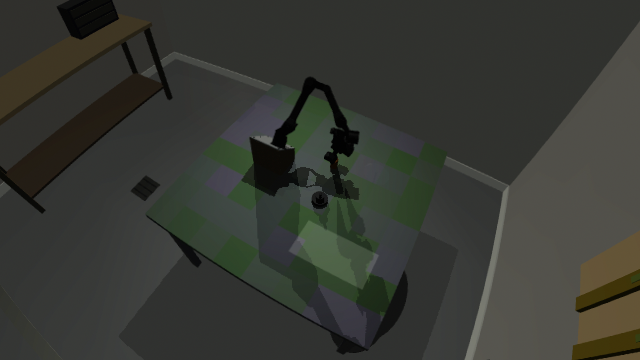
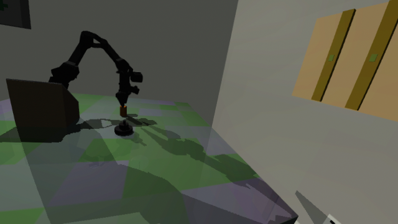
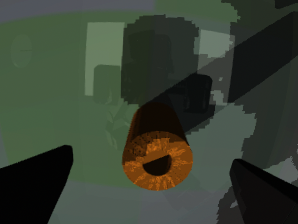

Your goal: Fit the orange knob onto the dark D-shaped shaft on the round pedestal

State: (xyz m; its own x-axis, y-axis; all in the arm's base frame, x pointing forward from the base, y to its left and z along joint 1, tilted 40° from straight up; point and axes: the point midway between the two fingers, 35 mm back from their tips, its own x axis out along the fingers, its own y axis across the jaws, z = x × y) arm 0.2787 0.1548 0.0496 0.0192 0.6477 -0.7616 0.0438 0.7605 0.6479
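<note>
Now: the orange knob 4 cm below my gripper tip. The rest, counted from my gripper tip: dark round pedestal 3 cm ahead, 24 cm to the right, 4 cm below.
</note>
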